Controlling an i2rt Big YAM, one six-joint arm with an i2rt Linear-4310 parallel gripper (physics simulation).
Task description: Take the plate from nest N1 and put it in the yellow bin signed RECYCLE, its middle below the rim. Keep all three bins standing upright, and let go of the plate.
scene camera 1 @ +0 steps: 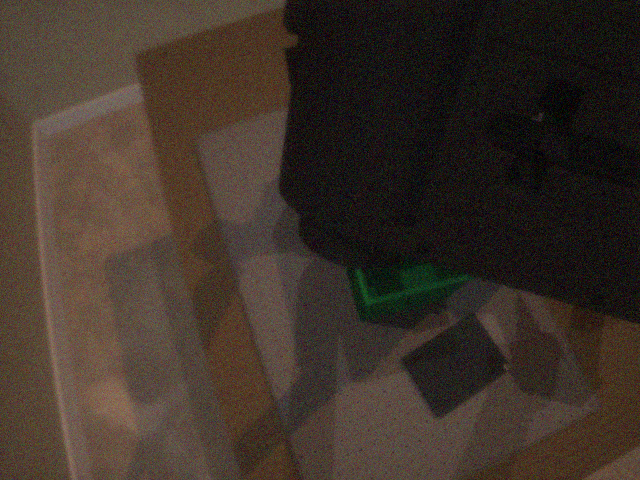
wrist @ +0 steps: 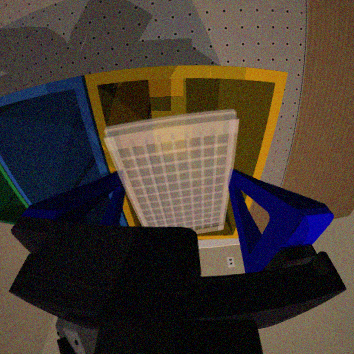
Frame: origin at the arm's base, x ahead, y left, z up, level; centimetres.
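Seen in the pictures: gripper, fingertip midpoint: (wrist: 176, 175).
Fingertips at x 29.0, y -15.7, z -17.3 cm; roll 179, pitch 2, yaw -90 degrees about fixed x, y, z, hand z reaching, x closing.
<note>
Offsets run from my fingertips to a thing's top centre. "spot": to the spot under its first point. Level surfaces: height alone.
A clear, pale gridded plate {dx -1.7, dy -0.3, dz +1.7 cm} (wrist: 175, 170) is held between the blue fingers of my gripper (wrist: 176, 175) in the wrist view, with the plate tilted away from the camera. My gripper is shut on it. Behind the plate, the yellow bin {spot: dx +4.6, dy -6.8, dz -0.6 cm} (wrist: 272, 120) stands open; the plate overlaps its opening, and how deep the plate is relative to the rim is hard to tell. The bin's sign does not show. In the scene view the dark arm hides the fingers, the plate and the yellow bin.
A blue bin {dx -1.6, dy +12.5, dz -0.6 cm} (wrist: 45, 140) stands directly left of the yellow bin, with a green bin {dx -2.0, dy +25.7, dz -0.6 cm} (wrist: 9, 197) (scene camera 1: 413, 299) beyond it. A dark square block or pad {spot: dx -8.4, dy +43.5, dz -17.4 cm} (scene camera 1: 454, 364) is on the pale perforated board {dz -18.6 cm} (scene camera 1: 392, 428) near the green bin. The arm (scene camera 1: 439, 129) covers the upper right of the scene view.
</note>
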